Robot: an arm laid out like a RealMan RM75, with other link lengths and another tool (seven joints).
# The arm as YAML. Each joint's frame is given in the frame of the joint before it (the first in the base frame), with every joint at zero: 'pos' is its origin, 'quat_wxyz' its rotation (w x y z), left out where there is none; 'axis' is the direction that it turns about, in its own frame. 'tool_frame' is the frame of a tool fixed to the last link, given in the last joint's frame.
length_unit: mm
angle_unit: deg
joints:
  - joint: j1
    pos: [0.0, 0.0, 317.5]
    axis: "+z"
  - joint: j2
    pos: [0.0, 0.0, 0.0]
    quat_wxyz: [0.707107, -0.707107, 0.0, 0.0]
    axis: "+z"
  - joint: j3
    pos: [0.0, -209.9, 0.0]
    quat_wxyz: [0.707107, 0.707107, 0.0, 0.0]
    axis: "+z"
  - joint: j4
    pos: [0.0, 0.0, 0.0]
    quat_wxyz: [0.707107, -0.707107, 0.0, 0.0]
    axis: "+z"
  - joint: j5
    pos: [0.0, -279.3, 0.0]
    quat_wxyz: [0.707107, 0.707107, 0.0, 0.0]
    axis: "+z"
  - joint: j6
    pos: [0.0, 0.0, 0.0]
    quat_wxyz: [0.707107, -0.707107, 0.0, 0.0]
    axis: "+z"
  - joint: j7
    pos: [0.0, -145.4, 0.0]
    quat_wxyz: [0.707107, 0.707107, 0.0, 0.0]
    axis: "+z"
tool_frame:
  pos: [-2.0, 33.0, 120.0]
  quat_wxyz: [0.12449, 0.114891, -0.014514, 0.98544]
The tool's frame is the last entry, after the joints.
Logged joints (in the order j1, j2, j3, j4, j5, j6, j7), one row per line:
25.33 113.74 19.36 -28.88 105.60 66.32 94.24
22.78 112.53 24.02 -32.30 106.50 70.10 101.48
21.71 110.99 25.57 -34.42 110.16 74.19 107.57
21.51 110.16 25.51 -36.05 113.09 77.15 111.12
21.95 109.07 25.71 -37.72 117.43 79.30 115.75
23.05 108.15 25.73 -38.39 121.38 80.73 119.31
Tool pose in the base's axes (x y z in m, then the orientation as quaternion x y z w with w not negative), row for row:
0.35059 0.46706 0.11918 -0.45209 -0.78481 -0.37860 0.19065
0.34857 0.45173 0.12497 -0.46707 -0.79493 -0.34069 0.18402
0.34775 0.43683 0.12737 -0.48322 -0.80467 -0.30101 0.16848
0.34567 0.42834 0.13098 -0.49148 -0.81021 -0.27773 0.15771
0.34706 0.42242 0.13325 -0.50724 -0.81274 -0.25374 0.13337
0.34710 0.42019 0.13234 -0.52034 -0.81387 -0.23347 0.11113
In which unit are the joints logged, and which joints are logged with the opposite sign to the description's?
The joints are logged in degrees. Opposite sign: j3, j5, j6.
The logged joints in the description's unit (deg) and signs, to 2 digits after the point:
25.33 113.74 -19.36 -28.88 -105.60 -66.32 94.24
22.78 112.53 -24.02 -32.30 -106.50 -70.10 101.48
21.71 110.99 -25.57 -34.42 -110.16 -74.19 107.57
21.51 110.16 -25.51 -36.05 -113.09 -77.15 111.12
21.95 109.07 -25.71 -37.72 -117.43 -79.30 115.75
23.05 108.15 -25.73 -38.39 -121.38 -80.73 119.31

